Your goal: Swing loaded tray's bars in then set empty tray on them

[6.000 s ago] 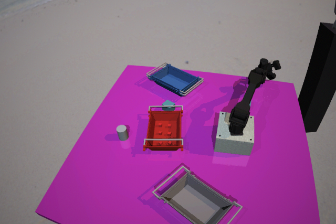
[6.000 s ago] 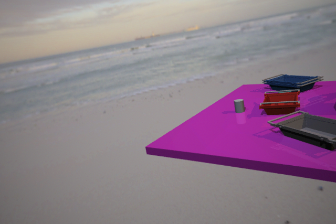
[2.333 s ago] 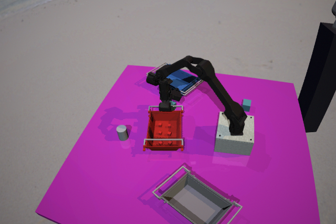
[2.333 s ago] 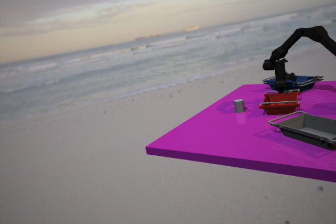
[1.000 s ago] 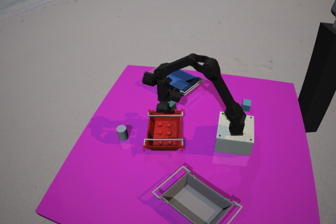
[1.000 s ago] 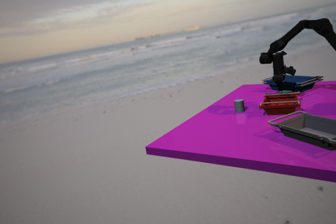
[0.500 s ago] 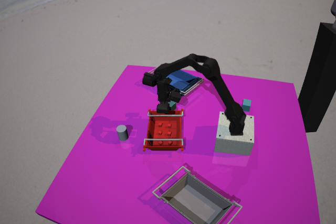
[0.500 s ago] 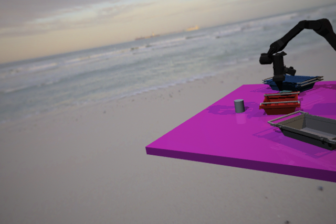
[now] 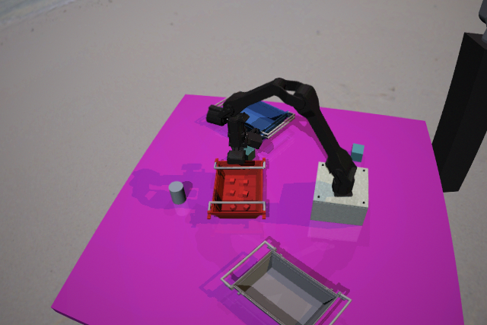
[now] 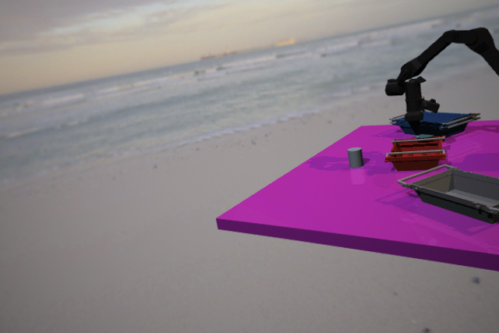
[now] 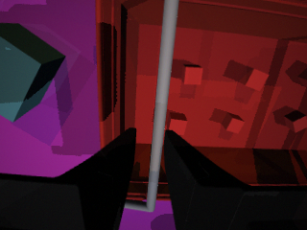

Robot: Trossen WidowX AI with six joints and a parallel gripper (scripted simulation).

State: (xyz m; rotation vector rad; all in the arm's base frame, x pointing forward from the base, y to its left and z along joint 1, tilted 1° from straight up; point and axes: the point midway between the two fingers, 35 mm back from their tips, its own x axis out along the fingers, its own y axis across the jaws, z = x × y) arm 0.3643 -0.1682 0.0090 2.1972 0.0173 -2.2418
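The grey tray is 16 cm behind my gripper tip, 52 cm to the left of it and 4 cm below it. The rest, counted from my gripper tip: grey cylinder: 23 cm ahead, 11 cm to the left, 5 cm below.
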